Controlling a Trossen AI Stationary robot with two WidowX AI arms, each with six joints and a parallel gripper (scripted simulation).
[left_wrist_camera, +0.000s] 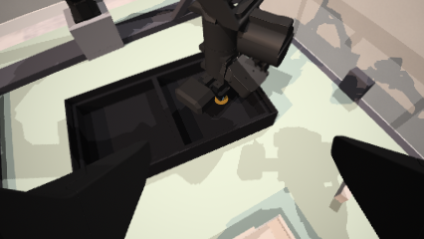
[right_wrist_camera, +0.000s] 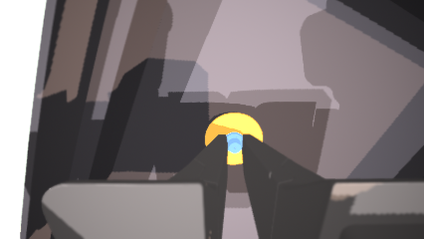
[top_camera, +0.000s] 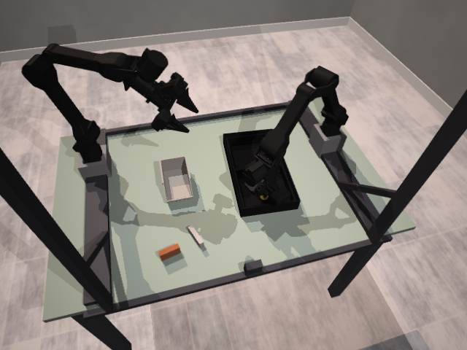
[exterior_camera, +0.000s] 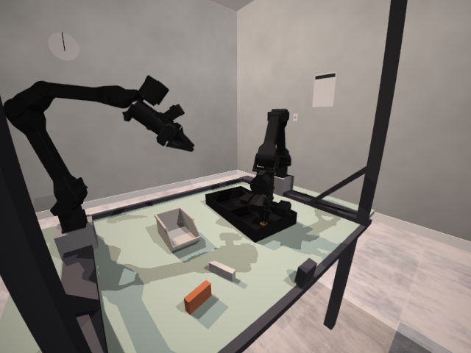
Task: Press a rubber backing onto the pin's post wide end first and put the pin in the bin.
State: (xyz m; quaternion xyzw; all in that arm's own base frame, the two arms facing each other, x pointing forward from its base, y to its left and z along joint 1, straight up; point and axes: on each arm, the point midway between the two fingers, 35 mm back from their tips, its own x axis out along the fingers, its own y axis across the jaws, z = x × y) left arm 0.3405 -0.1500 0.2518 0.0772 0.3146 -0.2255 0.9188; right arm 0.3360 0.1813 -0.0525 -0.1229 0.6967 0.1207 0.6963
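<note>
Now: the black two-compartment tray 12 cm ahead of my right hand and 2 cm below it. From my right hand the other things lie so: orange block 35 cm to the left, 18 cm behind, 2 cm below; bin 31 cm to the left, 9 cm ahead; pin 3 cm below.
The pin lies 10 cm behind my left hand, 26 cm to the right of it and 32 cm below it. Round my left hand: black two-compartment tray (2 cm ahead, 26 cm to the right, 31 cm below); then orange block (28 cm behind, 9 cm to the left, 31 cm below); then bin (1 cm behind, 5 cm to the left, 29 cm below).
</note>
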